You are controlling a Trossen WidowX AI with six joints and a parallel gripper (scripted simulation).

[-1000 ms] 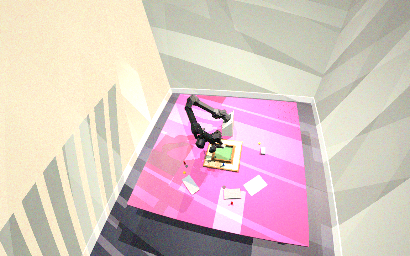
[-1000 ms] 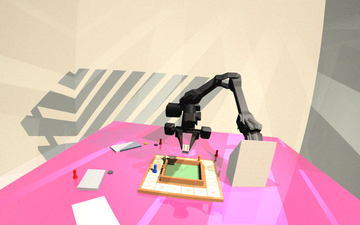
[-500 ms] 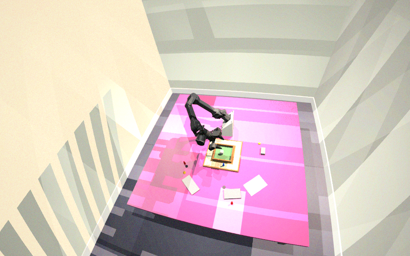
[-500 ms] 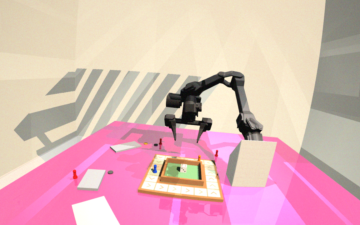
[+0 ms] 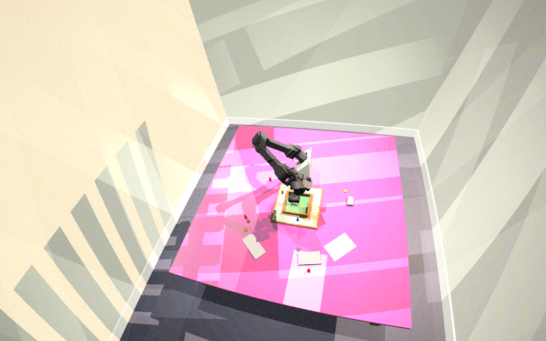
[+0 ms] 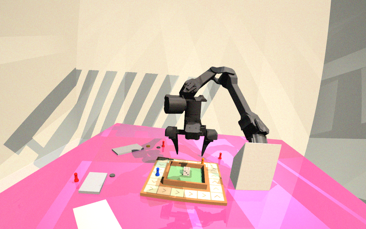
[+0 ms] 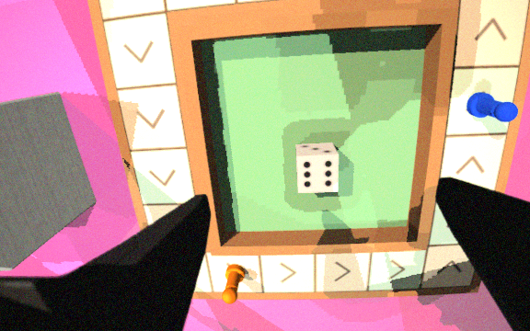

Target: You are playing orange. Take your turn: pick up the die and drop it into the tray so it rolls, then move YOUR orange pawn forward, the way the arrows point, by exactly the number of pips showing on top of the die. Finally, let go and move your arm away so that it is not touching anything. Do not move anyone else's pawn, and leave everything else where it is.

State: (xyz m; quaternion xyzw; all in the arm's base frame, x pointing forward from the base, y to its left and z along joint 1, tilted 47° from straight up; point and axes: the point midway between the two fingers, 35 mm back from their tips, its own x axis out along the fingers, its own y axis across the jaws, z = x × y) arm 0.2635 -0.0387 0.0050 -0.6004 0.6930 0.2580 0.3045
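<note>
Now: the orange pawn 80 mm behind my gripper tip, 110 mm to the right of it and 80 mm below it. Also, from my gripper tip: blue pawn (120 mm ahead, 80 mm below); green tray (10 mm to the right, 100 mm below); white die (20 mm to the right, 80 mm below).
</note>
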